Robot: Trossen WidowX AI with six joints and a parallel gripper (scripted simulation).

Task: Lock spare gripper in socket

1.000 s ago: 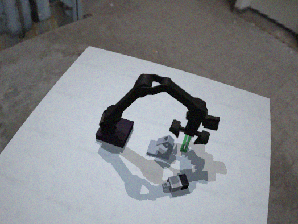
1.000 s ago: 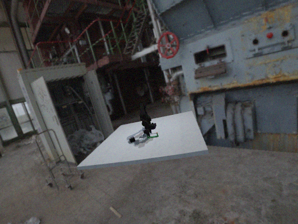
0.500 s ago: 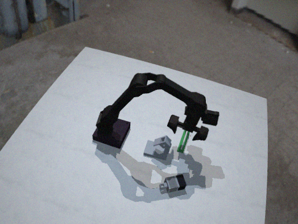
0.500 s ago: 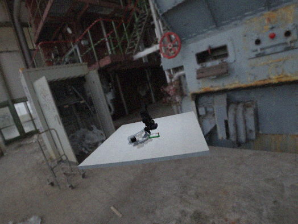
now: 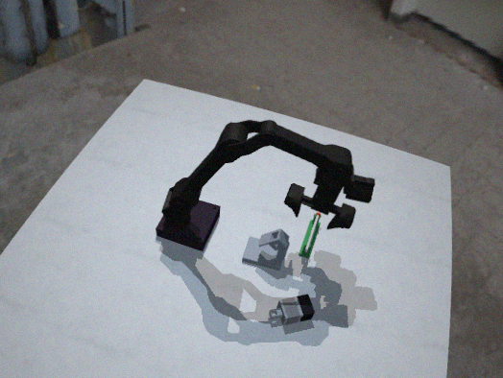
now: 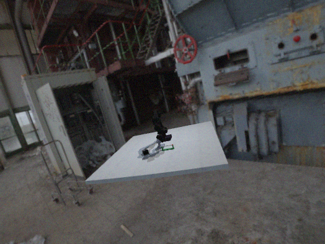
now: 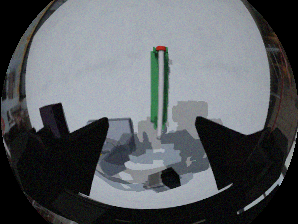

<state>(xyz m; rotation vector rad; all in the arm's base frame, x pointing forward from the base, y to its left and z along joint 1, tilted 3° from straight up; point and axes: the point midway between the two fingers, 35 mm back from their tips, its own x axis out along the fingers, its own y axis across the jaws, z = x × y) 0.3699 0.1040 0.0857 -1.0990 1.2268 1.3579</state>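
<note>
My gripper tip is 3 cm short of the spare gripper, 24 cm to the left of it and 8 cm above it. The rest, counted from my gripper tip: grey mount 8 cm behind, 8 cm to the right, 5 cm below; green block 1 cm ahead, 2 cm to the left, 8 cm below.
</note>
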